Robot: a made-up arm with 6 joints.
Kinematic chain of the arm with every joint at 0, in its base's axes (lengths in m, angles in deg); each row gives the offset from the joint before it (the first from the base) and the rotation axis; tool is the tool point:
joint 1: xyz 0 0 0.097 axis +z
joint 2: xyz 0 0.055 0 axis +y
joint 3: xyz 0 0 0.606 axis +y
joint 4: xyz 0 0 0.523 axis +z
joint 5: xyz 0 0 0 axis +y
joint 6: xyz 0 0 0.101 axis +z
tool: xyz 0 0 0
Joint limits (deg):
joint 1: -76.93..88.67
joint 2: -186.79..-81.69
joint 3: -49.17..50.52
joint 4: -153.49..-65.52
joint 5: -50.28..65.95
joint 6: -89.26..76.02
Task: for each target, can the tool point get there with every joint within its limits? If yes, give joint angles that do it. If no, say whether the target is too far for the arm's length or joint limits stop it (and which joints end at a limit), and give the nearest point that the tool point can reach.
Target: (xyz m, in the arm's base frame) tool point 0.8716 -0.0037 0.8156
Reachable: no: joint limits stop it (at a limit: joint 1, joint 2, joint 3, joint 4, joint 5) | nearest point 0.0090 -0.8594 0.6871 | short by 1.222 m
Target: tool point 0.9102 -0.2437 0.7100
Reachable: no: joint limits stop it (at a limit: joint 1, joint 2, joint 3, joint 4, joint 5) | nearest point 0.0090 -0.8594 0.6871 | short by 1.092 m
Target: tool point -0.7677 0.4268 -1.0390
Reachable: no: too far | nearest point -0.6583 0.3660 -0.8771 | short by 0.205 m
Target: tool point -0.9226 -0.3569 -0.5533
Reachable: yes | joints 19.61 -118.81 -10.50 -81.03 54.79 52.78
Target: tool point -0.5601 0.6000 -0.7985
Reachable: yes | joints -40.36 -145.19 13.83 -106.19 -24.03 -5.85
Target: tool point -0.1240 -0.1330 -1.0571
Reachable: yes | joints 38.05 -161.46 -19.16 -94.69 55.87 55.64
